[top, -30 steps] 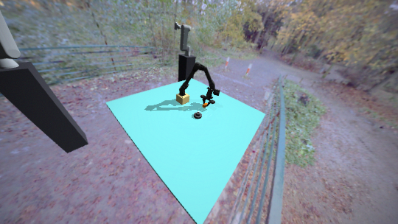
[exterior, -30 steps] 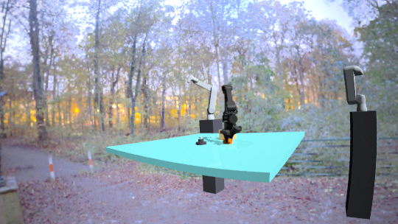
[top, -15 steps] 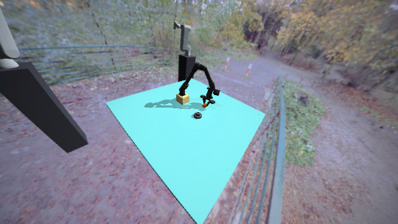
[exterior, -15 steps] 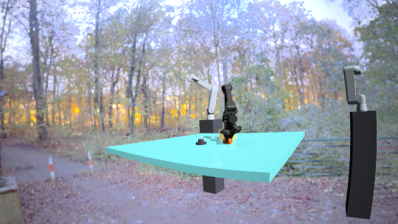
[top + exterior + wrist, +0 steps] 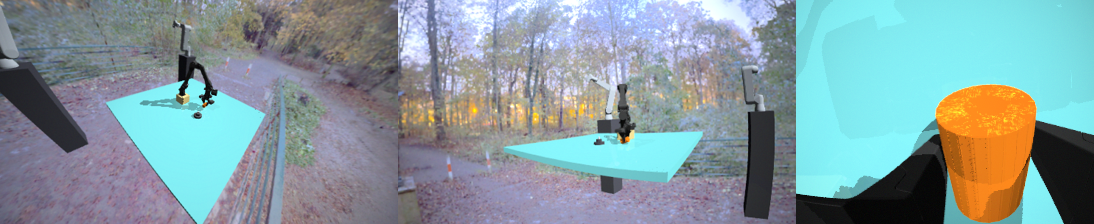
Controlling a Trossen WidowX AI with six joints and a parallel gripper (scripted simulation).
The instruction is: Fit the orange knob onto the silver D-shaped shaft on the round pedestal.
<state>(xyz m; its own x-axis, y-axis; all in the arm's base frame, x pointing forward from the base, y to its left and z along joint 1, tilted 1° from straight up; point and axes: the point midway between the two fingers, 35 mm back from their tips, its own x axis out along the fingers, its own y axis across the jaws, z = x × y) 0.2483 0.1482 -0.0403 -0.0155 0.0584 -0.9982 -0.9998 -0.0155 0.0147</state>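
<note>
The pedestal lies 200 mm to the right of my gripper tip, 70 mm ahead of it and 10 mm above it. Round my gripper tip: orange knob 10 mm above.
</note>
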